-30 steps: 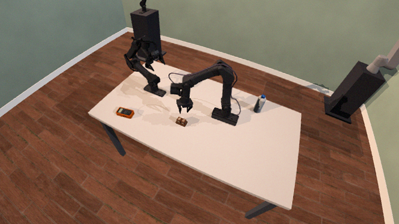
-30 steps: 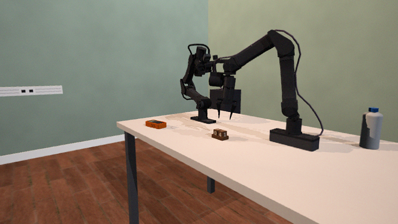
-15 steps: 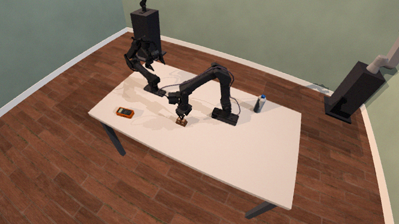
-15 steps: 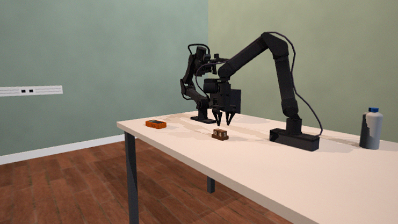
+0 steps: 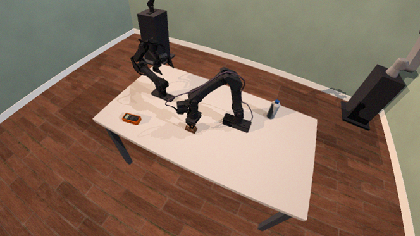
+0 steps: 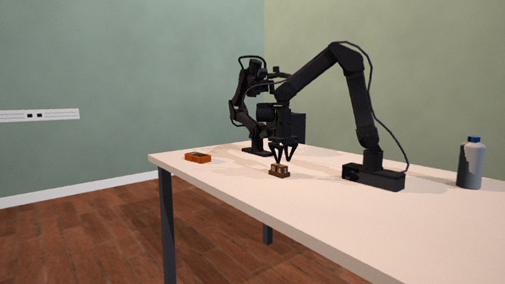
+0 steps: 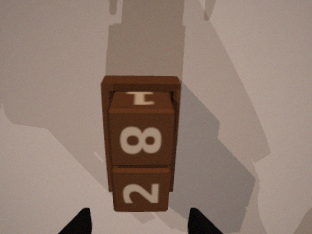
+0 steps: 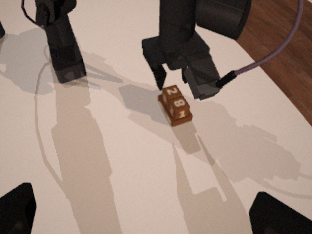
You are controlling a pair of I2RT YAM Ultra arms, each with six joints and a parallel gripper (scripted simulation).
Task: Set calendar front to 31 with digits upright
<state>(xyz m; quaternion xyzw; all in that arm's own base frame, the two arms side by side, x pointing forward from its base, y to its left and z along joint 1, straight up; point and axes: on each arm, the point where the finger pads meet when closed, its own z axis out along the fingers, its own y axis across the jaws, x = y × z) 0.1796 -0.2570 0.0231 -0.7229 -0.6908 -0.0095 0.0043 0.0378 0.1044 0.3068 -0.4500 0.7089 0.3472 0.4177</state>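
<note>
Now: the brown tray 20 mm to the right of my left hand and 50 mm below it.
</note>
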